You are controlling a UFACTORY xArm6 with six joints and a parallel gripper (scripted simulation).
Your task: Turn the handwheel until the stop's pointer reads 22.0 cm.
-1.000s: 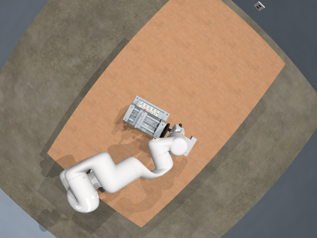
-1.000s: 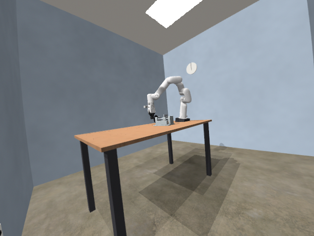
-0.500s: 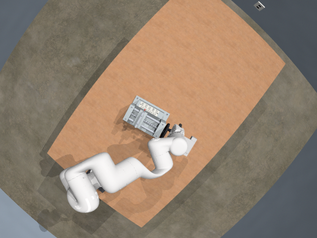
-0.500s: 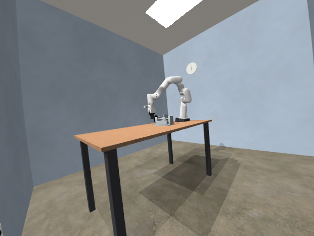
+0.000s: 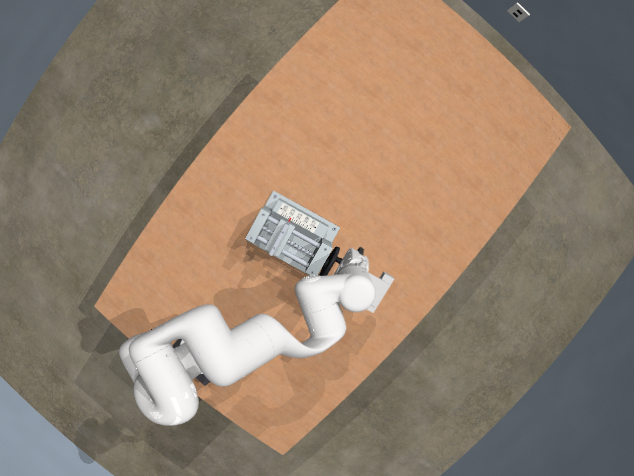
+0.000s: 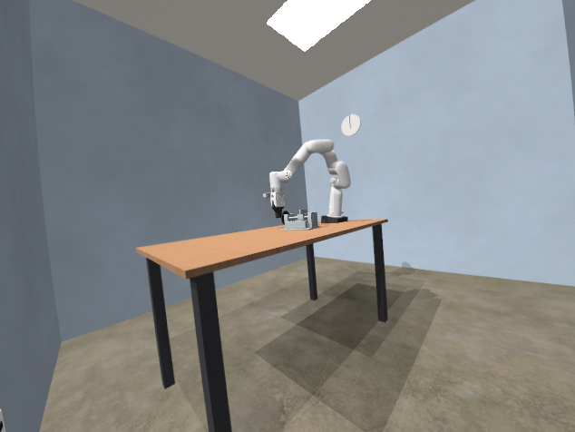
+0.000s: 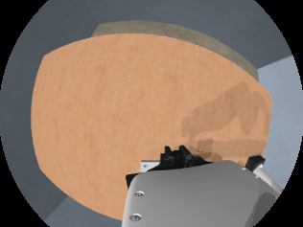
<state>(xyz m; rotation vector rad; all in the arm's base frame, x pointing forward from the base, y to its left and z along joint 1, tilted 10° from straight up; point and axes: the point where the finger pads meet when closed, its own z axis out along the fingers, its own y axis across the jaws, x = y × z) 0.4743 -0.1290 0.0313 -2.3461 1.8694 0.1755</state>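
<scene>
Right now my hand is 1 cm past the handwheel, 2 cm to the right of it and 1 cm above it.
</scene>
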